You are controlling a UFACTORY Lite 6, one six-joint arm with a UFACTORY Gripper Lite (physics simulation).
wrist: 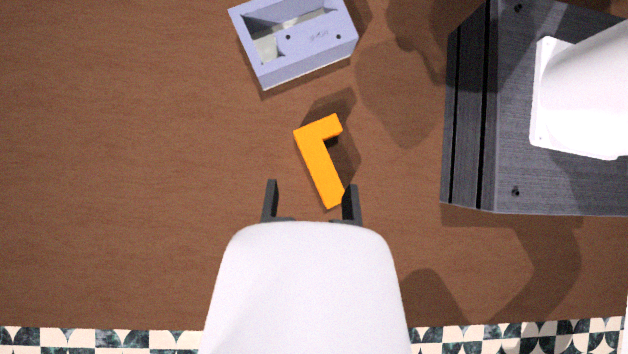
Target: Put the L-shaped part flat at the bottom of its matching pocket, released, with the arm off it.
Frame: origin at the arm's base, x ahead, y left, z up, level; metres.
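Seen in the pictures: hand at its tool point: (311,205); arm's base at its link origin: (574,100).
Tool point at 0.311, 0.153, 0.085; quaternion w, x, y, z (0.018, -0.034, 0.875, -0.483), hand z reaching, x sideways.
Note:
Offsets run from my tool point to a thing's top centre, as dx, dy, dz. Level surfaces: height alone.
An orange L-shaped part @(-0.029, -0.039, -0.129) (320,162) lies on the brown table. Its long arm runs down towards the right finger and its short arm points right at the top. My gripper (312,202) is open; the lower end of the part shows between the fingers, close to the right finger, which overlaps its edge in the view. Whether they touch, and how high the fingers are, I cannot tell. A pale blue block @(+0.042, -0.202, -0.122) (320,47) with an L-shaped pocket stands above the part in the view, turned at an angle. The pocket's pale floor shows, partly in shadow, with no part in it.
A dark grey base box (525,165) stands on the right, carrying the white robot base (580,105). The brown table @(dz -0.159) (125,175) ends near the bottom of the view at a green and cream patterned strip (165,340). Arm shadows fall across the table.

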